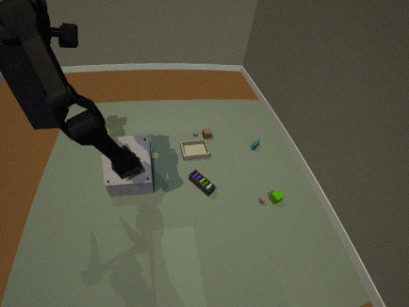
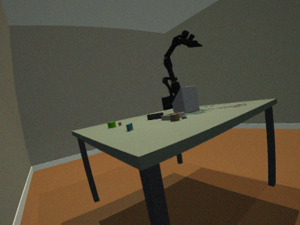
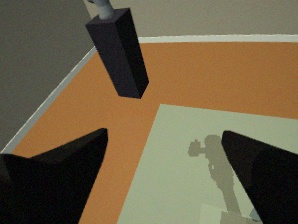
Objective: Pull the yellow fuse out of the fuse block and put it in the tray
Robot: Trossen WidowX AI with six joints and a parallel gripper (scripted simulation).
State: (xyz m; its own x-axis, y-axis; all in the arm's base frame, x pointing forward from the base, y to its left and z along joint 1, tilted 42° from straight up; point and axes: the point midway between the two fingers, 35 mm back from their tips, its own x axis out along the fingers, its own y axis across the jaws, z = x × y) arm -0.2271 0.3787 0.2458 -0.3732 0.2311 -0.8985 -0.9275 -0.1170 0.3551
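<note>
Now: the yellow fuse 510 mm ahead of my gripper tip, 170 mm to the right of it and 540 mm below it. From my gripper tip the other things lie so: purple fuse 490 mm ahead, 130 mm to the right, 540 mm below; then blue fuse 500 mm ahead, 150 mm to the right, 540 mm below; then tray 510 mm ahead, 40 mm to the left, 560 mm below.
</note>
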